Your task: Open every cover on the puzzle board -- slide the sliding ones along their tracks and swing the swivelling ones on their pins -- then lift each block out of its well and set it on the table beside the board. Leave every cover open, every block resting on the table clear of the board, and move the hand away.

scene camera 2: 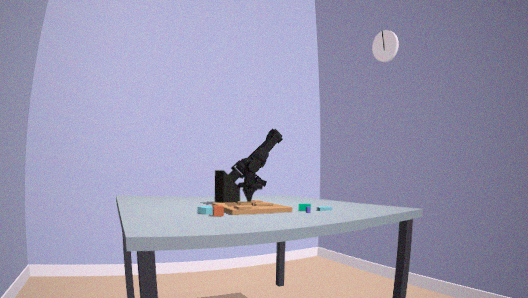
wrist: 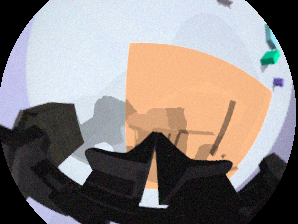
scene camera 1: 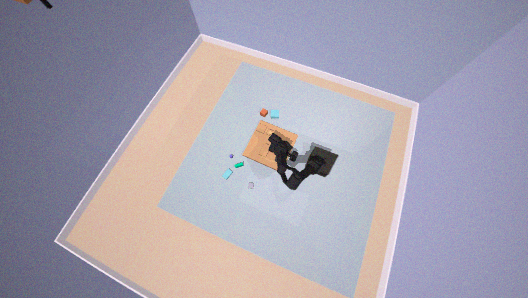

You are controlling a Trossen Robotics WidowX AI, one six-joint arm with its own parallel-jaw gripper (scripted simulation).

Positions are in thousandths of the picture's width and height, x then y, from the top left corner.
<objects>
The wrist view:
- my gripper: 525,596
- puzzle board: 716,373
</objects>
